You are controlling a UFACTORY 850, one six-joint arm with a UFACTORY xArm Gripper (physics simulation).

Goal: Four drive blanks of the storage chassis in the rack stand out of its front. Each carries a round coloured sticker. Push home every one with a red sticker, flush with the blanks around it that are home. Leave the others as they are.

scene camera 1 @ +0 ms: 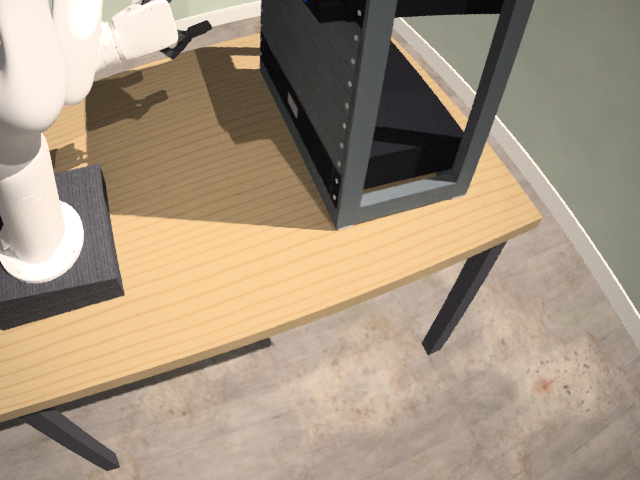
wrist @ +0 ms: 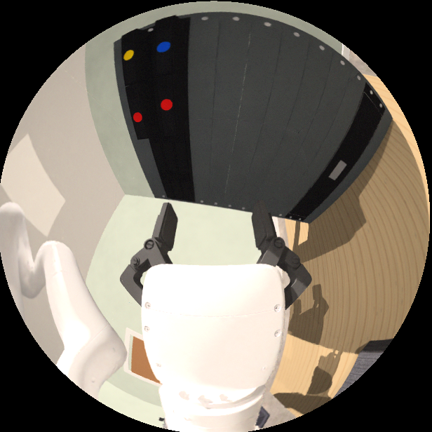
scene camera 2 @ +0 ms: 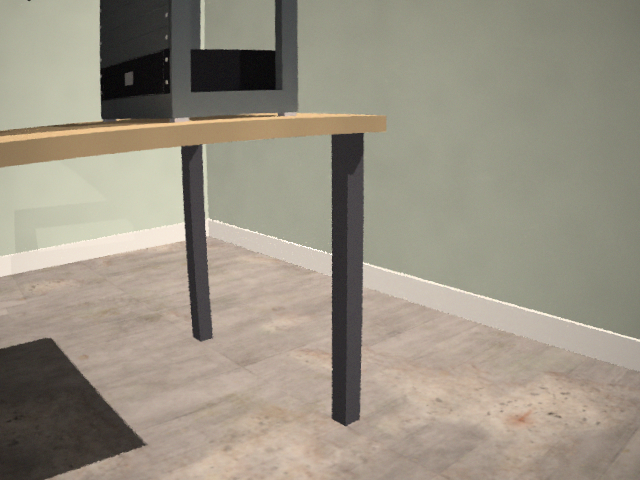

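Observation:
The rack (scene camera 1: pixel 364 103) (scene camera 2: pixel 180 62) (wrist: pixel 150 165) stands on the table. In the wrist view its storage chassis (wrist: pixel 175 172) is the black band at the left. Four stickered blanks sit in its upper part: one with a yellow sticker (wrist: pixel 128 55), one with a blue sticker (wrist: pixel 163 46), and two with red stickers, one at the outer left (wrist: pixel 137 117) and one beside it (wrist: pixel 166 104). The outer red blank shows a raised edge; how far the other red one stands out is unclear. My gripper (wrist: pixel 213 208) is open and empty, in front of the rack, clear of the blanks.
Grey panels (wrist: pixel 225 110) and a lower black unit (wrist: pixel 337 170) with a pale label fill the rack beside the chassis. The wooden table (scene camera 1: pixel 232 268) (scene camera 2: pixel 258 126) (wrist: pixel 345 280) carries the arm's dark base block (scene camera 1: pixel 93 206). Walls stand behind.

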